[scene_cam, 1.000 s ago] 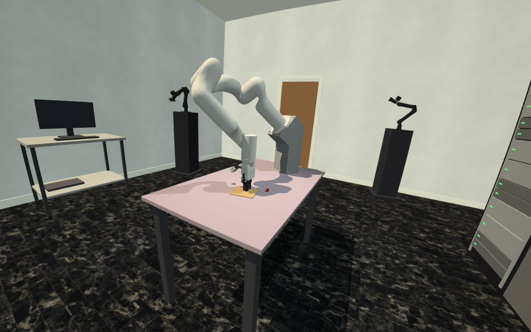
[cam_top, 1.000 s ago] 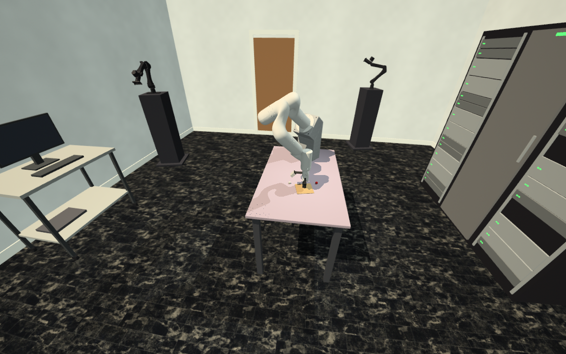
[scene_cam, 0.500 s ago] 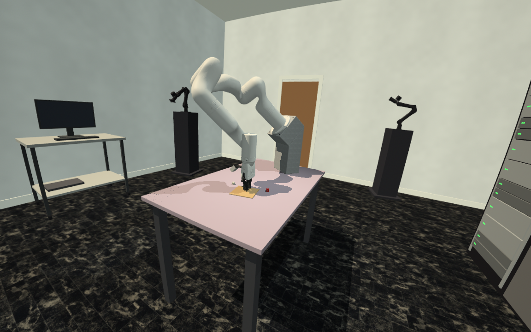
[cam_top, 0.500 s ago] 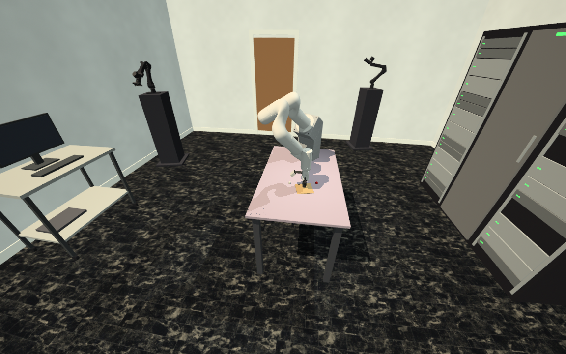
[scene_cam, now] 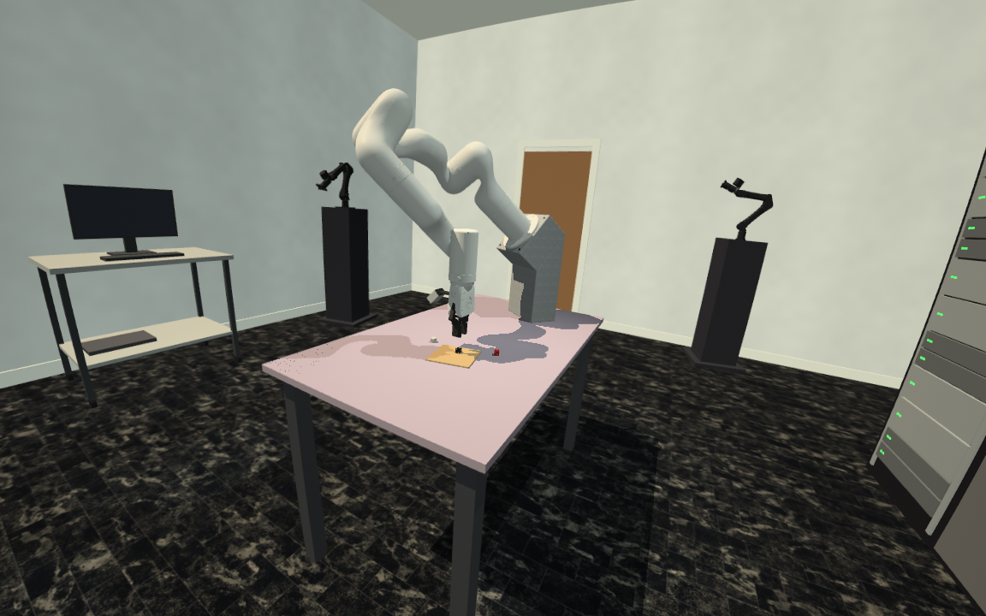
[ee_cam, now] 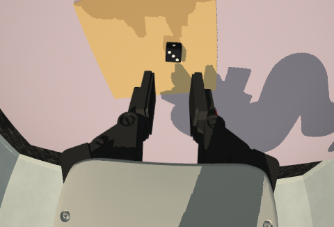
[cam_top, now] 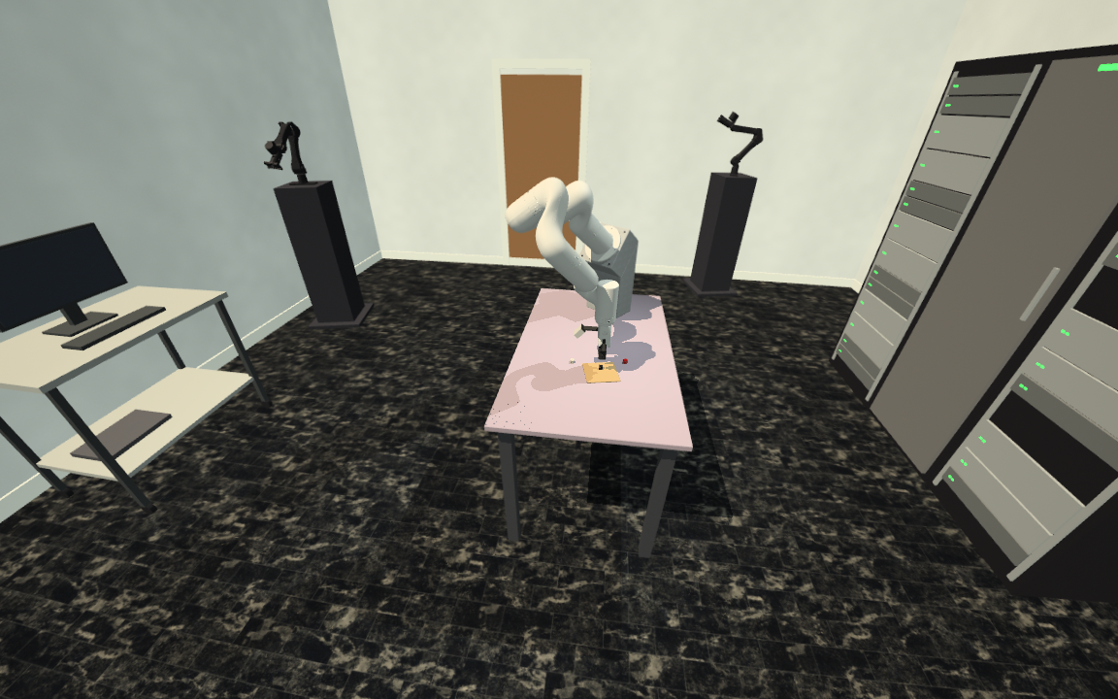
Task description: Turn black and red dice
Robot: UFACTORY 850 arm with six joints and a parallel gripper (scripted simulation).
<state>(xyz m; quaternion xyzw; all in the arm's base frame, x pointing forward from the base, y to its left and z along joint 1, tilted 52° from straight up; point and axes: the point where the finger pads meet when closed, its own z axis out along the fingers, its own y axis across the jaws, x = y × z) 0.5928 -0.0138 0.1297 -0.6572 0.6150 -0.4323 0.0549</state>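
Now: hand 4 cm past the red die, 12 cm to the right of it and 8 cm above it. The rest, counted from my hand: mat: 2 cm ahead, 8 cm below; then white die: 6 cm behind, 12 cm to the right, 8 cm below; then black die: 7 cm below.
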